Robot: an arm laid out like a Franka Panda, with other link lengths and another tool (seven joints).
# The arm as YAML. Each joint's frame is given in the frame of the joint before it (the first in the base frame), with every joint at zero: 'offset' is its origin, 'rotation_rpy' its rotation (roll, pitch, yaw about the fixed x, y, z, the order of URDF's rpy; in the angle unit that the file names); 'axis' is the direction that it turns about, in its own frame. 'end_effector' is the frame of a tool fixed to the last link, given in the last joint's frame.
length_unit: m
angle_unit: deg
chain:
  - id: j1
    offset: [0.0, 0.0, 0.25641]
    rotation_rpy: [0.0, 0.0, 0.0]
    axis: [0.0, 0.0, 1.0]
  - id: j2
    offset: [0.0, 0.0, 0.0]
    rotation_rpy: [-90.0, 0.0, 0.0]
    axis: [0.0, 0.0, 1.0]
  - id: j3
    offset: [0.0, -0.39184, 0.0]
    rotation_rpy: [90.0, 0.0, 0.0]
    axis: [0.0, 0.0, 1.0]
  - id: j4
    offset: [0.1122, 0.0, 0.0]
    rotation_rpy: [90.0, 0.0, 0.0]
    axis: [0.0, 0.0, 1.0]
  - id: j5
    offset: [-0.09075, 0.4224, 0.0]
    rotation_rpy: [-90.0, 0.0, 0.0]
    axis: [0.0, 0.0, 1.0]
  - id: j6
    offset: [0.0, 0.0, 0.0]
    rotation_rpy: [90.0, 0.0, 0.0]
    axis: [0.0, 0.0, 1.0]
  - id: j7
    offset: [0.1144, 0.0, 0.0]
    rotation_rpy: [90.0, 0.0, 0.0]
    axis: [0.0, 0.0, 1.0]
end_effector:
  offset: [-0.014, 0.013, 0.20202]
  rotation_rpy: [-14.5, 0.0, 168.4]
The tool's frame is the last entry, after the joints.
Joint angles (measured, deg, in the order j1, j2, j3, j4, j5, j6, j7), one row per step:
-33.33 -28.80 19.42 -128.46 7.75 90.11 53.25
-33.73 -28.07 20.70 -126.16 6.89 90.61 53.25
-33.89 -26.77 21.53 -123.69 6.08 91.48 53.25
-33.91 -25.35 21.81 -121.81 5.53 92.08 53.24
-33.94 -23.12 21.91 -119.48 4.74 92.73 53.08
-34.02 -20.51 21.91 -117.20 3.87 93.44 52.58
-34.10 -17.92 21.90 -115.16 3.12 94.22 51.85
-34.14 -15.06 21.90 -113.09 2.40 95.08 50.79
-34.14 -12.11 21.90 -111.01 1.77 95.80 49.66
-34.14 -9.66 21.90 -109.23 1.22 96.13 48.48
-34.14 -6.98 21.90 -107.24 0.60 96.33 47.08
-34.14 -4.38 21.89 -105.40 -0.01 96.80 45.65
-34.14 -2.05 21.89 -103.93 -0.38 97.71 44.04
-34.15 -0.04 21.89 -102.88 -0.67 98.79 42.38
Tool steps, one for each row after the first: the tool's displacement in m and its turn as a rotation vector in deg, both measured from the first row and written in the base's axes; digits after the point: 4 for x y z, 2 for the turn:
0.0134 0.0031 0.0133 -1.67 -1.46 1.27
0.0296 0.0038 0.0255 -2.90 -3.14 2.42
0.0426 0.0017 0.0324 -3.35 -4.13 3.07
0.0593 -0.0043 0.0375 -3.59 -4.92 3.79
0.0769 -0.0133 0.0391 -3.59 -5.43 4.67
0.0940 -0.0223 0.0381 -3.41 -5.84 5.69
0.1123 -0.0318 0.0344 -3.02 -6.15 7.06
0.1306 -0.0410 0.0289 -2.43 -6.32 8.48
0.1448 -0.0487 0.0236 -1.86 -6.25 9.86
0.1598 -0.0573 0.0172 -1.20 -6.08 11.46
0.1748 -0.0660 0.0098 -0.61 -6.10 13.04
0.1893 -0.0736 0.0015 0.02 -6.48 14.74
0.2019 -0.0803 -0.0077 0.59 -6.91 16.44

